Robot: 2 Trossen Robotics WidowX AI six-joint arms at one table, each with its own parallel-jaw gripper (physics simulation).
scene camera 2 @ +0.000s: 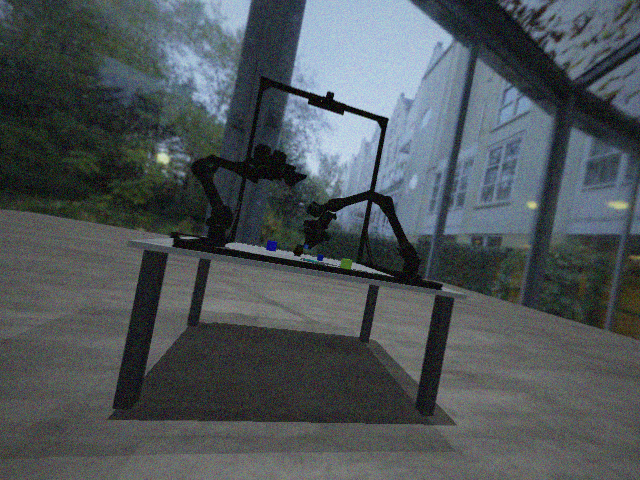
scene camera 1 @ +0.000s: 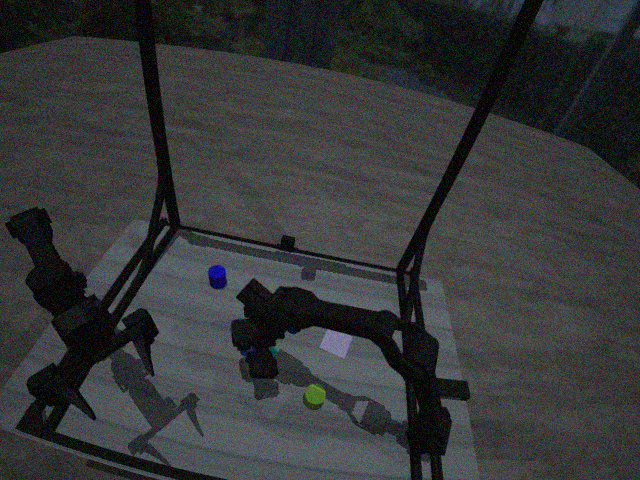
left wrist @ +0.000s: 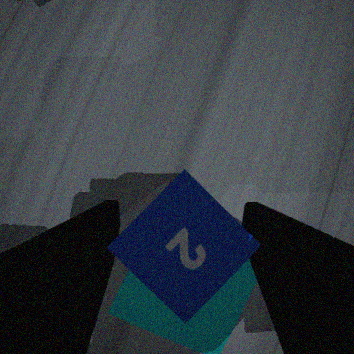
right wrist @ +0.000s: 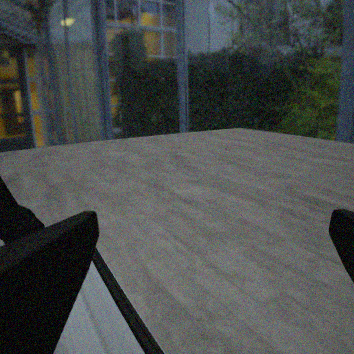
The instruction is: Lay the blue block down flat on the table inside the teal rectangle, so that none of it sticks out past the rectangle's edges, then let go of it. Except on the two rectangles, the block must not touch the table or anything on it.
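Pixels of known places: left gripper, fingertip midpoint: (scene camera 2: pixel 306 248) (scene camera 1: pixel 245 352) (left wrist: pixel 181 212); right gripper, fingertip midpoint: (scene camera 2: pixel 301 172) (scene camera 1: pixel 124 396) (right wrist: pixel 214 222); left arm's base at its link origin: (scene camera 2: pixel 409 276) (scene camera 1: pixel 422 439); right arm's base at its link origin: (scene camera 2: pixel 214 241).
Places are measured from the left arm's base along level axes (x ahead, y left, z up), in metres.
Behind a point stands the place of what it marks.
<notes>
The blue block (left wrist: pixel 184 246) @(x 0.411, y -0.271, z 0.056 m) (scene camera 1: pixel 247 352) bears a grey "2" and sits corner-up like a diamond between the fingers of my left gripper (left wrist: pixel 181 212) @(x 0.419, y -0.271, z 0.039 m) (scene camera 1: pixel 255 356) @(x 0.419, y -0.271, z 0.039 m) (scene camera 2: pixel 313 238) @(x 0.419, y -0.271, z 0.039 m), which is shut on it. The teal rectangle (left wrist: pixel 158 312) @(x 0.358, y -0.267, z -0.018 m) (scene camera 1: pixel 272 351) @(x 0.346, y -0.296, z -0.018 m) lies on the table right beneath it. In the left wrist view the block covers the rectangle's upper part, and its top corner reaches past the teal onto shadowed table. I cannot tell how high the block hangs. My right gripper (right wrist: pixel 214 222) @(x 0.590, y -0.084, z 0.325 m) (scene camera 1: pixel 123 392) @(x 0.590, y -0.084, z 0.325 m) (scene camera 2: pixel 296 178) @(x 0.590, y -0.084, z 0.325 m) is open and empty, raised high at the left of the table.
A blue cylinder (scene camera 1: pixel 217 276) @(x 0.500, y -0.527, z 0.035 m) (scene camera 2: pixel 271 245) @(x 0.512, y -0.520, z 0.011 m) stands at the back left. A green cylinder (scene camera 1: pixel 314 395) @(x 0.259, y -0.150, z 0.025 m) (scene camera 2: pixel 346 263) @(x 0.270, y -0.132, z 0.006 m) stands in front of the left arm. A lilac rectangle (scene camera 1: pixel 336 343) @(x 0.158, y -0.304, z -0.018 m) lies under the left arm. A dark ball (scene camera 2: pixel 298 250) @(x 0.393, y -0.414, z 0.013 m) shows near the left gripper. Black frame posts (scene camera 1: pixel 158 143) @(x 0.676, y -0.786, z 0.338 m) edge the table.
</notes>
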